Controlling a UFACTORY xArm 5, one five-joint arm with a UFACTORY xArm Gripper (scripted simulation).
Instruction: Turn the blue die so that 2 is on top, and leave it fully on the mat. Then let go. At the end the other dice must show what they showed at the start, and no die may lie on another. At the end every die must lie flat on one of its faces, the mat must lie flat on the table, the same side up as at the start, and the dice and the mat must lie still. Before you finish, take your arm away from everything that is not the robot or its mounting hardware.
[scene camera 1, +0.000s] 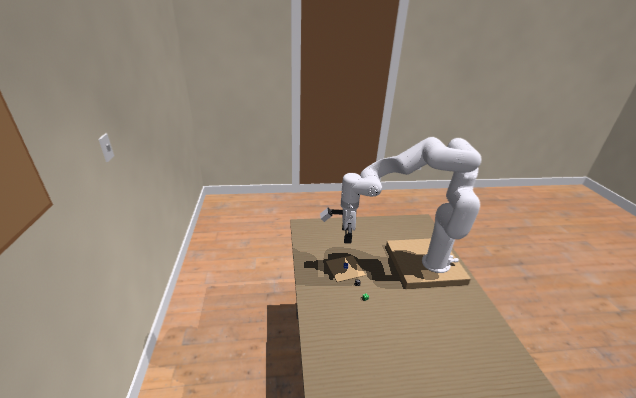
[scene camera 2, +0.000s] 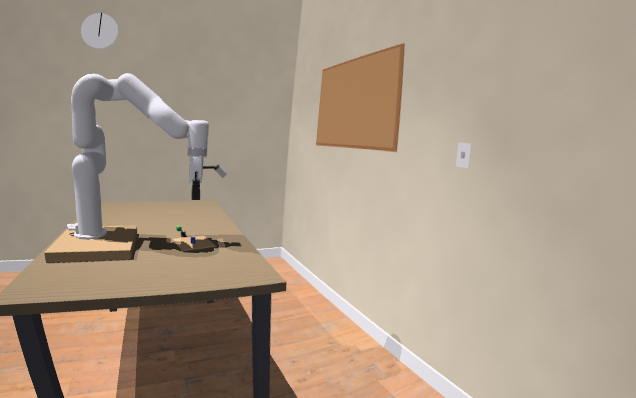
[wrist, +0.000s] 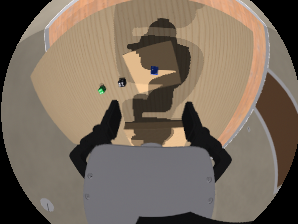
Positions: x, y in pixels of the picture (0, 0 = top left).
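A light tan mat (wrist: 139, 62) sits 0.29 m from the lens. My gripper (wrist: 151, 108), meanwhile, is 0.13 m from the lens.
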